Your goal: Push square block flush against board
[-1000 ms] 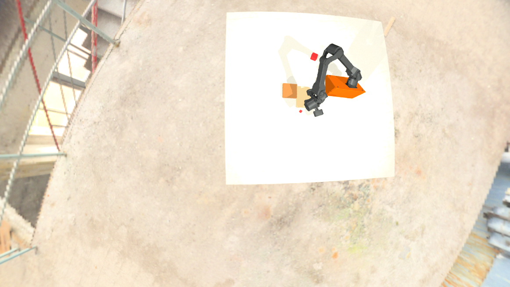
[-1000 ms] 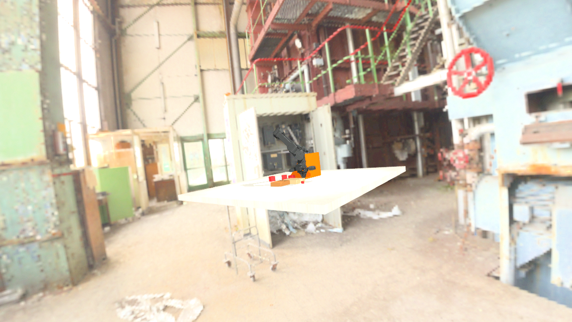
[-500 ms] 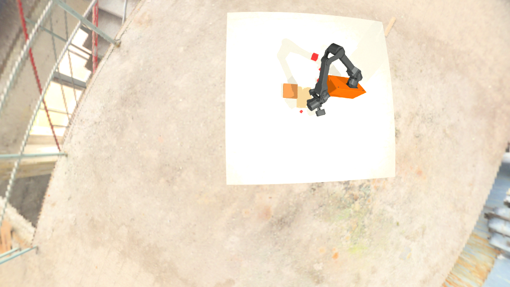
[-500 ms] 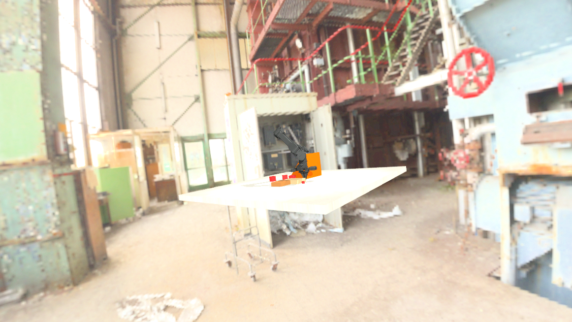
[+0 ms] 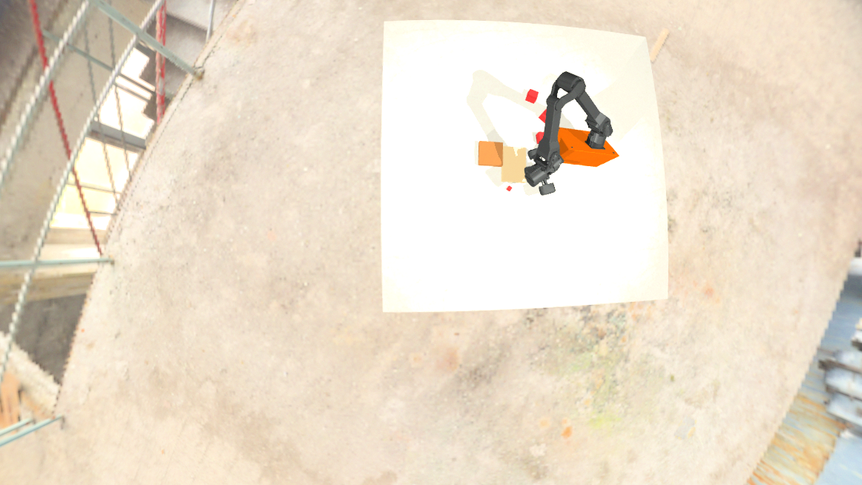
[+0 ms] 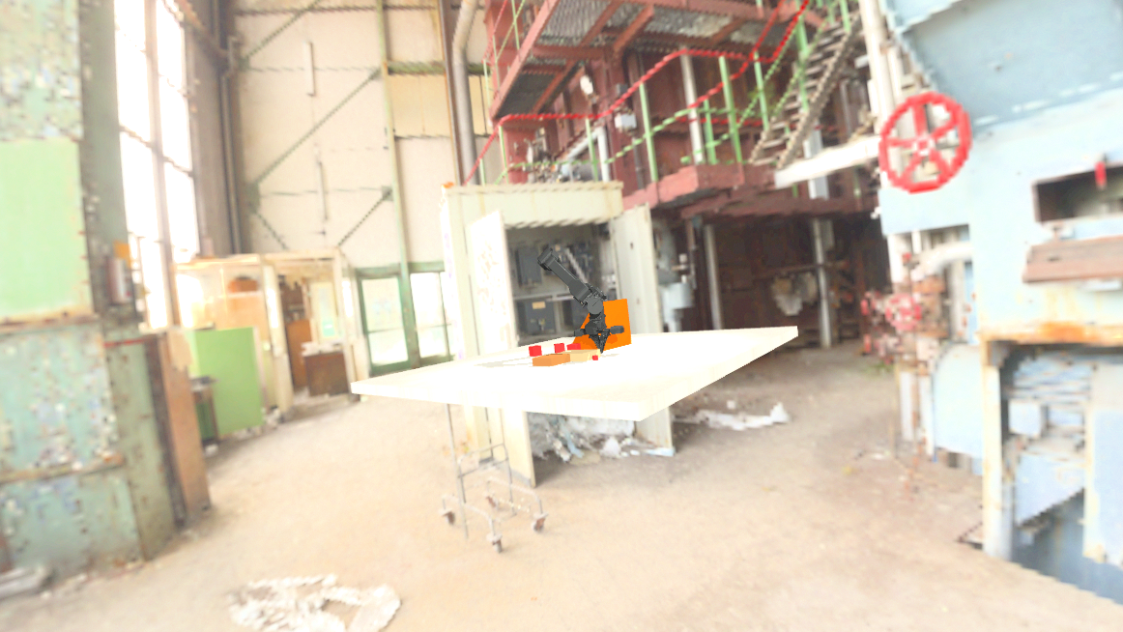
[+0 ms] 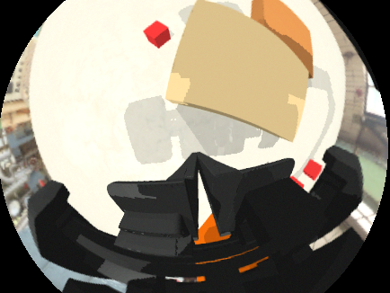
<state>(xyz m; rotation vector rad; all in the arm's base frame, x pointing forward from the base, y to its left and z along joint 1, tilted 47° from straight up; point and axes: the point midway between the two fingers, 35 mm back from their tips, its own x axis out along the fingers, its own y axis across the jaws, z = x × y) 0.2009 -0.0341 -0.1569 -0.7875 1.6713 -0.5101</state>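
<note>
Right now my gripper tip is 19 cm short of the square block, 9 cm to the left of it and 1 cm below it. Round my gripper tip: board: 9 cm ahead, 5 cm to the right, 1 cm above; tiny red piece: 12 cm ahead, 5 cm to the left.
</note>
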